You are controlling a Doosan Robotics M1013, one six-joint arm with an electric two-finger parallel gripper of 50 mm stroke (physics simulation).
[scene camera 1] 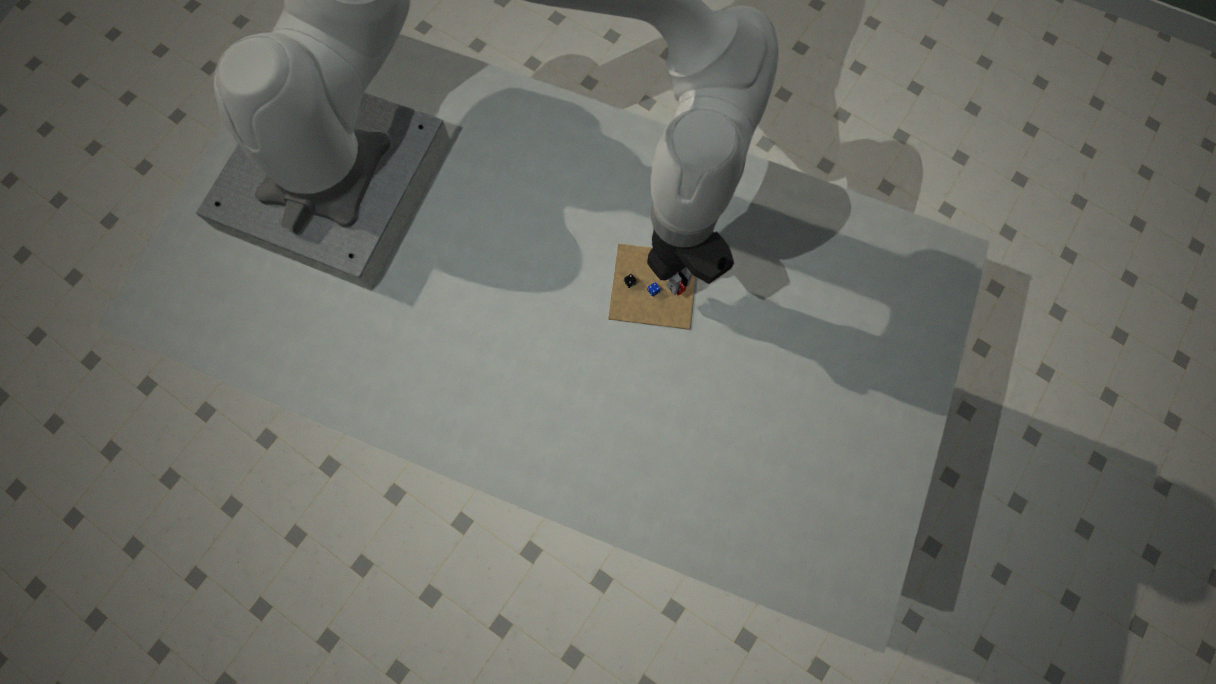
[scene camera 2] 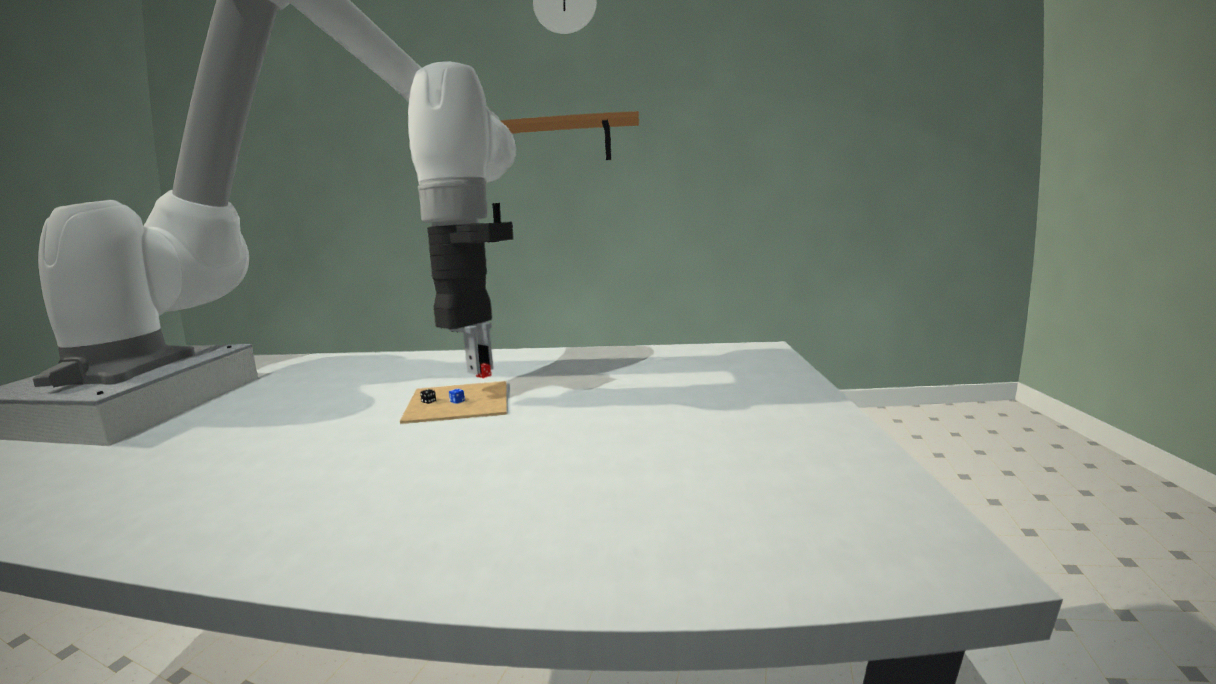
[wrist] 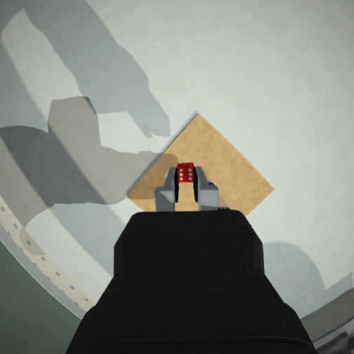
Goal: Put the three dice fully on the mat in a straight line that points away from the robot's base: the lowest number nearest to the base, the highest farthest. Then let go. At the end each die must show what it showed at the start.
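Frame: origin at the arm's base, x back, y left, z down, level; centimetres.
Where they show: gripper, fingertip midpoint: (scene camera 1: 677,285) (scene camera 2: 480,370); arm's base, link origin: (scene camera 1: 325,169) (scene camera 2: 119,369).
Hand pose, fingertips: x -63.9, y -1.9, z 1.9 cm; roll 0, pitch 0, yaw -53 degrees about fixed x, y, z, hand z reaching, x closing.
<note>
Things, the pixels of their top centre, and the offset from my fingertips. Level surfaces: height alone.
- red die, top centre: (scene camera 2: 482,365) (scene camera 1: 680,286) dy -0.3, dx -0.4, dz -0.9 cm
- square tan mat, top centre: (scene camera 2: 457,399) (scene camera 1: 653,285) dy +0.5, dx +3.9, dz +4.2 cm
- black die, top centre: (scene camera 2: 427,390) (scene camera 1: 630,279) dy -0.2, dx +8.0, dz +2.6 cm
- blue die, top centre: (scene camera 2: 456,390) (scene camera 1: 654,287) dy -0.5, dx +3.7, dz +2.6 cm
- pale table, surface height: dz +4.6 cm
The red die (scene camera 1: 681,290) (scene camera 2: 484,370) (wrist: 185,175) is held between the fingertips of my gripper (scene camera 1: 679,283) (scene camera 2: 482,365) (wrist: 185,177), which is shut on it. The face towards the wrist camera shows six white pips. It hangs above the far side of the square tan mat (scene camera 1: 637,309) (scene camera 2: 488,406) (wrist: 225,155), not touching it. The black die (scene camera 1: 630,280) (scene camera 2: 427,396) (wrist: 224,209) stands on the mat on the side nearer the base. The blue die (scene camera 1: 653,289) (scene camera 2: 456,396) (wrist: 211,184) stands between the black and red dice; in the wrist view both are mostly hidden.
The robot's base stands on a grey block (scene camera 1: 399,170) (scene camera 2: 170,395) at the left of the pale table (scene camera 1: 510,408) (scene camera 2: 595,510). The arm's shadows fall across the table and part of the mat.
</note>
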